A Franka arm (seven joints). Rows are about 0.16 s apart.
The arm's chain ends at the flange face. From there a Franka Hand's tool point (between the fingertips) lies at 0.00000 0.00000 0.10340 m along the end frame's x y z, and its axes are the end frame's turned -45 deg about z.
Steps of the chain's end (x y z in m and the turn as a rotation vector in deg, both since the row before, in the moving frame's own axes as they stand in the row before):
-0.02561 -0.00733 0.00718 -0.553 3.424 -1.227
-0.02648 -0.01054 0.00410 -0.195 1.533 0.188
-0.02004 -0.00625 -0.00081 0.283 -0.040 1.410
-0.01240 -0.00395 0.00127 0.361 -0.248 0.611
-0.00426 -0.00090 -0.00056 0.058 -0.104 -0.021
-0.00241 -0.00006 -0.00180 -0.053 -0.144 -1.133
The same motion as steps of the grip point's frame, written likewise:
-0.00921 -0.01826 0.00699 -2.812 2.030 -1.227
-0.00957 -0.02397 0.00406 -1.222 0.946 0.188
-0.00944 -0.01900 -0.00081 0.228 0.172 1.410
-0.00583 -0.01234 0.00127 0.431 0.080 0.611
-0.00243 -0.00386 -0.00056 0.115 -0.033 -0.021
-0.00191 -0.00186 -0.00180 0.064 -0.139 -1.133

